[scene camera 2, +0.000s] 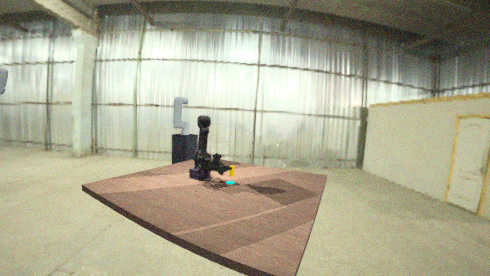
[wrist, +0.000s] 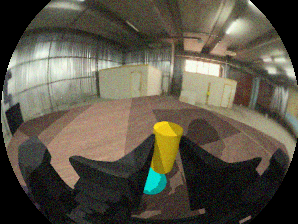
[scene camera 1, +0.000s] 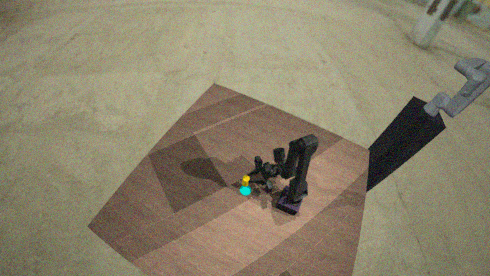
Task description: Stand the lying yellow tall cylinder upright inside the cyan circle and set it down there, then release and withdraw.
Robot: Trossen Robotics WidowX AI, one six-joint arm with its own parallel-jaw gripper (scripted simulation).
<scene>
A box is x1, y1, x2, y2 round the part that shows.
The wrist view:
my gripper: [17, 133, 288, 223]
yellow tall cylinder: [150, 121, 183, 174], held by my gripper
</scene>
